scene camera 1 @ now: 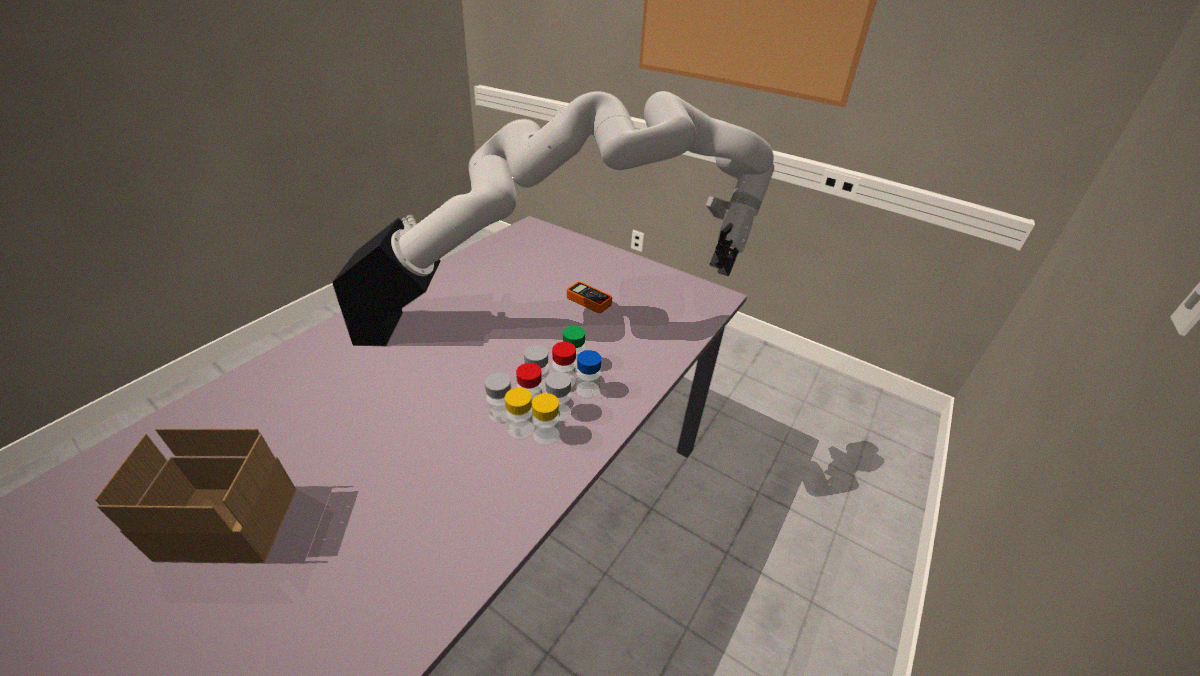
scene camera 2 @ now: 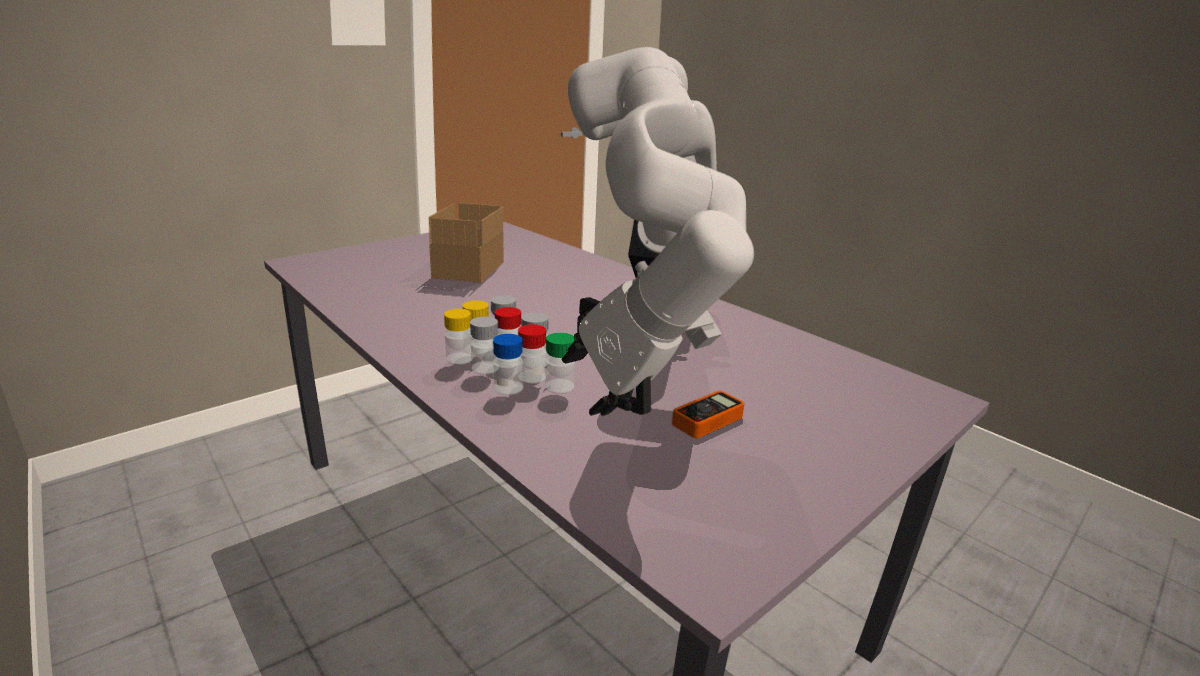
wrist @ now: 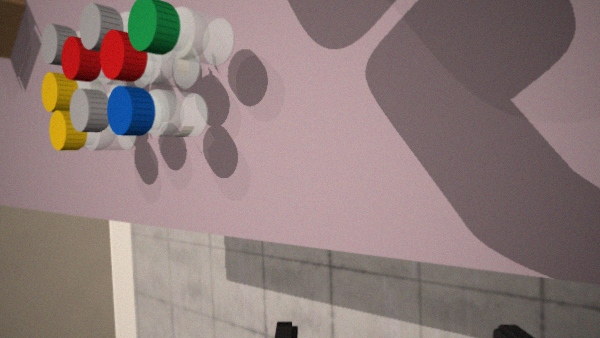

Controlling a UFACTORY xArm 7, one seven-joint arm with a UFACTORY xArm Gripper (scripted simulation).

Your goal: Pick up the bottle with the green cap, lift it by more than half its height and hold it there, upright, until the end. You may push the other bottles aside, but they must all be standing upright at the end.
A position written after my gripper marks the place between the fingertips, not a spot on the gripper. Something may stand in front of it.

I see my gripper [scene camera 2: 584, 385], a cardboard box [scene camera 1: 183, 519] and an orange multimeter [scene camera 2: 696, 419].
The cardboard box is seen too in scene camera 2 [scene camera 2: 455, 254]. My gripper is seen too in scene camera 1 [scene camera 1: 719, 270]. The wrist view misses the orange multimeter: it is out of frame.
